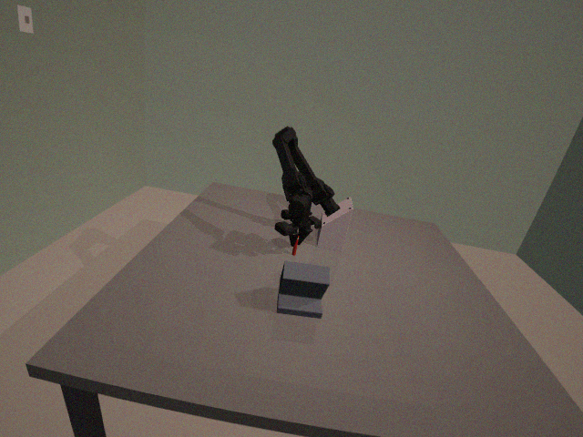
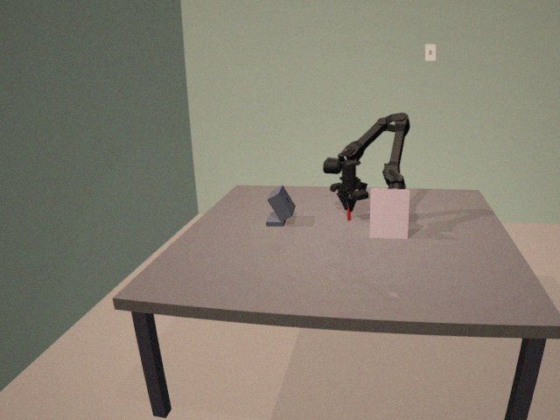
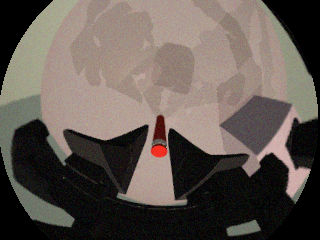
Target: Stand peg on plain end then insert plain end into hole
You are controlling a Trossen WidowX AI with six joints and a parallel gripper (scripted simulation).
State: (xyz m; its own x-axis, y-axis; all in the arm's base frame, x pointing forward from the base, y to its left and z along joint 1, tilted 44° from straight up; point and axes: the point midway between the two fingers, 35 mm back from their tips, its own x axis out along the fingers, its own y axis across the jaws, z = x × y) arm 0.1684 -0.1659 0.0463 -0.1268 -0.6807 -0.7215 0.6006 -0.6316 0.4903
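The blue-grey sloped panel lies 28 cm ahead of my gripper tip, 4 cm above it and 1 cm to the left of it. Round my gripper tip: red peg (2 cm above).
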